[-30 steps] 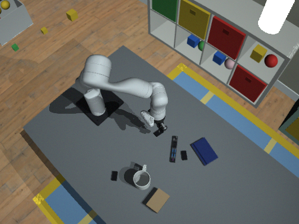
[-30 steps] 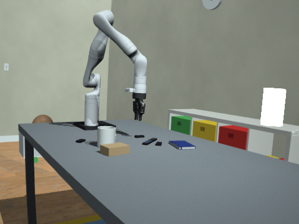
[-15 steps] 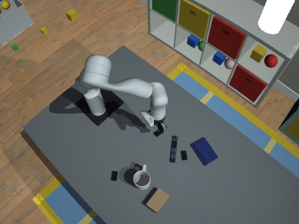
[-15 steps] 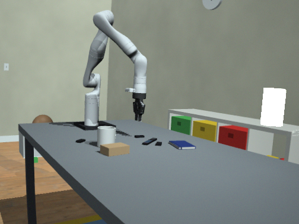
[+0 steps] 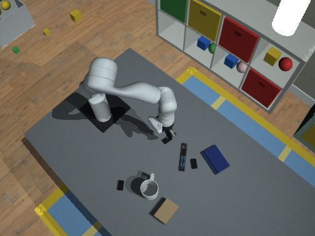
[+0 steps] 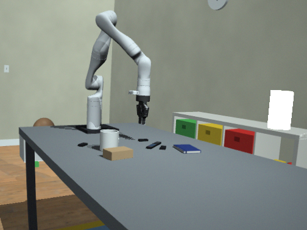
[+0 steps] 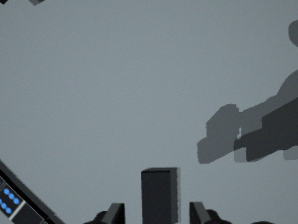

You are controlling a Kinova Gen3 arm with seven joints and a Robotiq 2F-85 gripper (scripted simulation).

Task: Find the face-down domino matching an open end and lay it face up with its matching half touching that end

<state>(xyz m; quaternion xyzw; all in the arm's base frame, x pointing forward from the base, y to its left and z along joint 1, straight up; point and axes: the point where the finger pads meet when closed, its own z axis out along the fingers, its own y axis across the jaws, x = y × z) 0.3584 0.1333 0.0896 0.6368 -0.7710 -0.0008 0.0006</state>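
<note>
Right now my hand is 11 cm above the dark domino and 1 cm to the right of it. From my hand the other things lie so: white mug (25 cm to the right, 14 cm ahead, 7 cm below); cardboard box (27 cm to the right, 27 cm ahead, 9 cm below).
</note>
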